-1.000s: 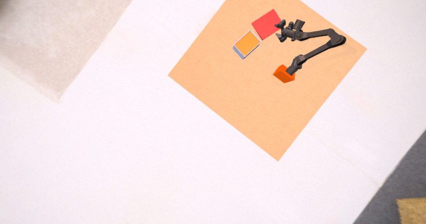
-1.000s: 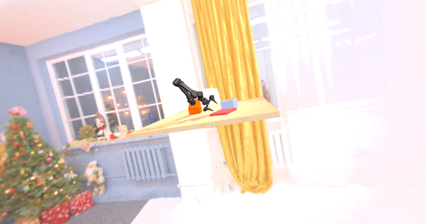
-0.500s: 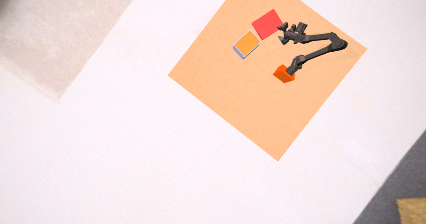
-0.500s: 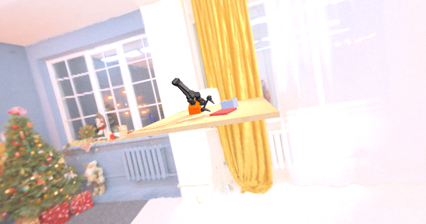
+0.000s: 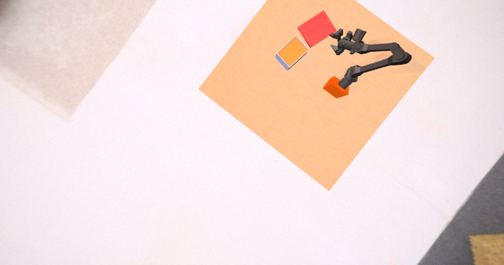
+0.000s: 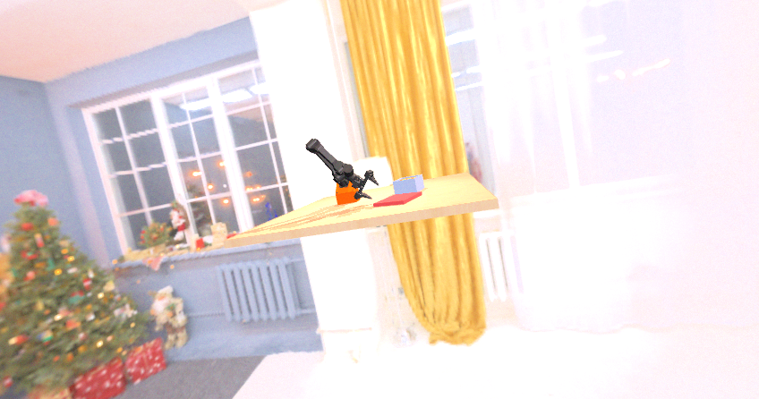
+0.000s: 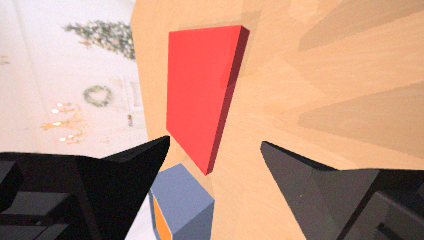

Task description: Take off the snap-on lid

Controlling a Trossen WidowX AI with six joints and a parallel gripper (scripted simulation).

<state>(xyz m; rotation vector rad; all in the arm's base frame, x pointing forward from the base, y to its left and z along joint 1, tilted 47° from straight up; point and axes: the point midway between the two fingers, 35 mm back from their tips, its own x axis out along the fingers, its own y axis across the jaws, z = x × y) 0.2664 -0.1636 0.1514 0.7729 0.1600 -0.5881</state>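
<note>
Now: gripper tip 130 mm short of the red lid, 30 mm to the left of it and 50 mm above it. From my gripper tip the other things lie so: storage box (140 mm ahead, 260 mm to the left, 20 mm below).
</note>
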